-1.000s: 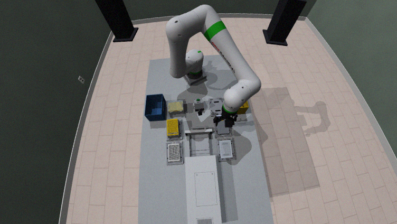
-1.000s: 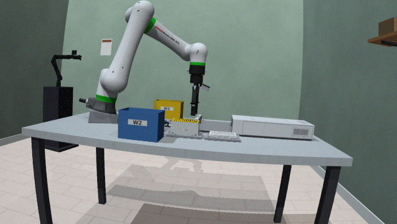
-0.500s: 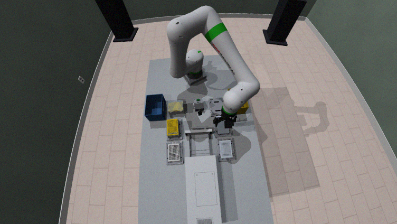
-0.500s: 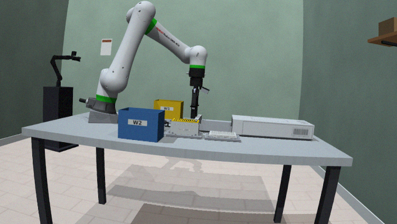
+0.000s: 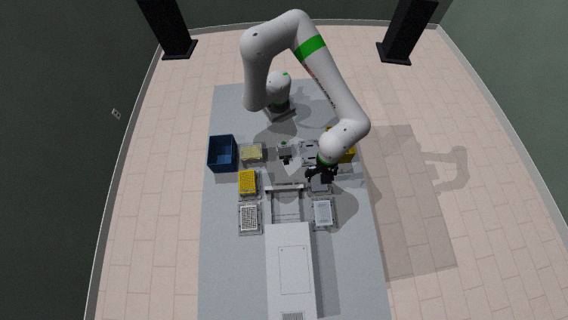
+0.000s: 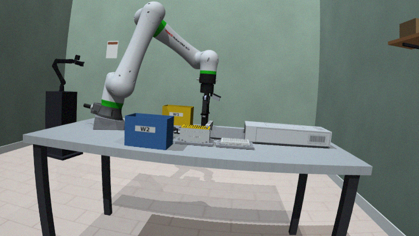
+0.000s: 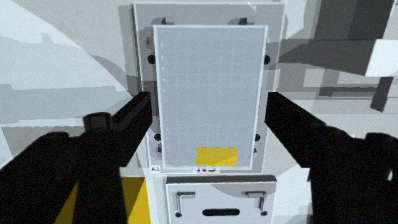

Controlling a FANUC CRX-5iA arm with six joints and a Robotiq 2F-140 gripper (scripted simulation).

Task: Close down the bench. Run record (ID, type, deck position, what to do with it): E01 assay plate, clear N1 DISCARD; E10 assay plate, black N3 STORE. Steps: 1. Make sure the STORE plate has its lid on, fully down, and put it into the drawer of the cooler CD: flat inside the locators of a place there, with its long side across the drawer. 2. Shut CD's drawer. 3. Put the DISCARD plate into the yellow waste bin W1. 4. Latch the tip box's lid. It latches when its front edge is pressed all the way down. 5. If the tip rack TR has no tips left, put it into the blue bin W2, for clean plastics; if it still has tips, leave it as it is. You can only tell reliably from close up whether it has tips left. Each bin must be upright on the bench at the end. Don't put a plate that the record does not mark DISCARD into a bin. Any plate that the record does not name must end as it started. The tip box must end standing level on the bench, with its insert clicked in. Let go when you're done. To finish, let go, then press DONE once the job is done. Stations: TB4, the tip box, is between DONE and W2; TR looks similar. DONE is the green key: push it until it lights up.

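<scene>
Right now the clear plate lid is 3 cm below my hand. Also, from my hand: cooler drawer: 18 cm ahead, 16 cm to the right, 1 cm below; yellow bin W1: 20 cm behind, 11 cm to the left, 1 cm below; black assay plate: 3 cm below.
</scene>
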